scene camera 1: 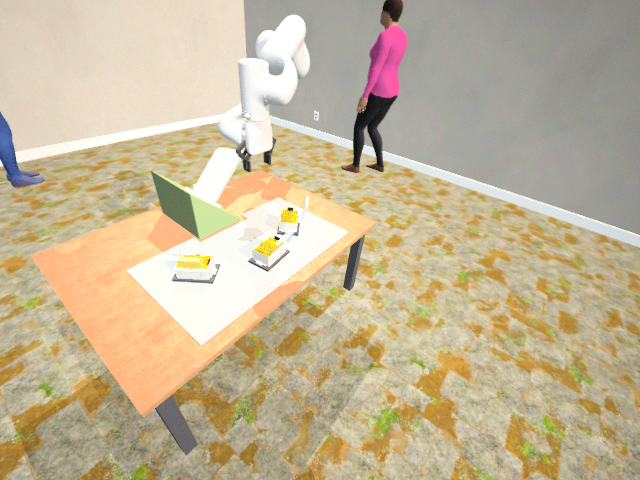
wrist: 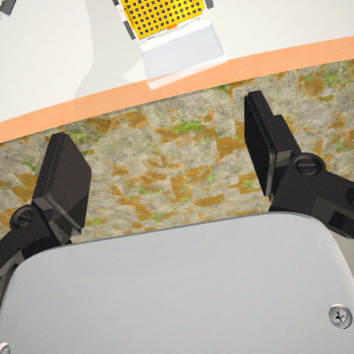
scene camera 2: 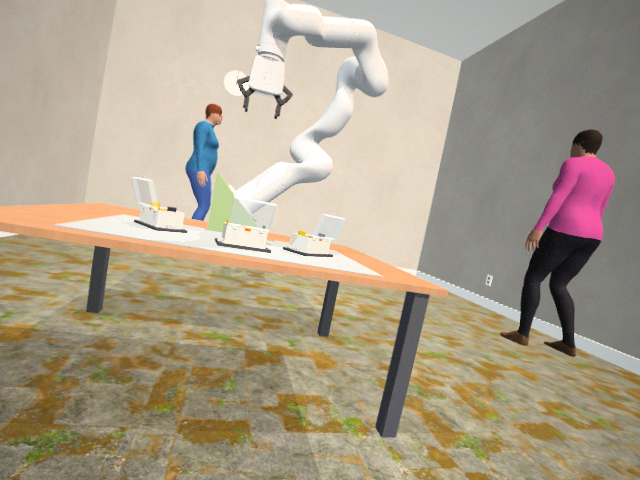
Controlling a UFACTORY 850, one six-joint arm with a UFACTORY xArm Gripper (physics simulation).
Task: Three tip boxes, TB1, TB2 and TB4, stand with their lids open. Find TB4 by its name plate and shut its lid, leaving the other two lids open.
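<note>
Three white tip boxes with yellow racks stand with clear lids open. The left box (scene camera 1: 193, 273) (scene camera 2: 161, 219) has its lid (scene camera 2: 144, 192) tilted to the left. The middle box (scene camera 1: 270, 256) (scene camera 2: 245, 237) has its lid (scene camera 2: 266, 213) up behind it. The third box (scene camera 1: 287, 226) (scene camera 2: 309, 244), at the back in scene camera 1, has its lid (scene camera 1: 306, 204) (scene camera 2: 329, 226) tilted right. The name plates cannot be read. In the wrist view, one box's yellow rack (wrist: 165, 16) and open lid (wrist: 185, 53) show at the top. My gripper (scene camera 1: 258, 166) (scene camera 2: 261, 114) (wrist: 159, 133) is open and empty, high above the boxes.
A grey mat (scene camera 1: 206, 315) (scene camera 2: 103, 224) (wrist: 40, 60) lies under the boxes on the wooden table (scene camera 1: 87, 289) (scene camera 2: 31, 214) (wrist: 280, 58). A green upright panel (scene camera 1: 174, 204) (scene camera 2: 220, 201) stands by the arm's base. People stand beyond the table.
</note>
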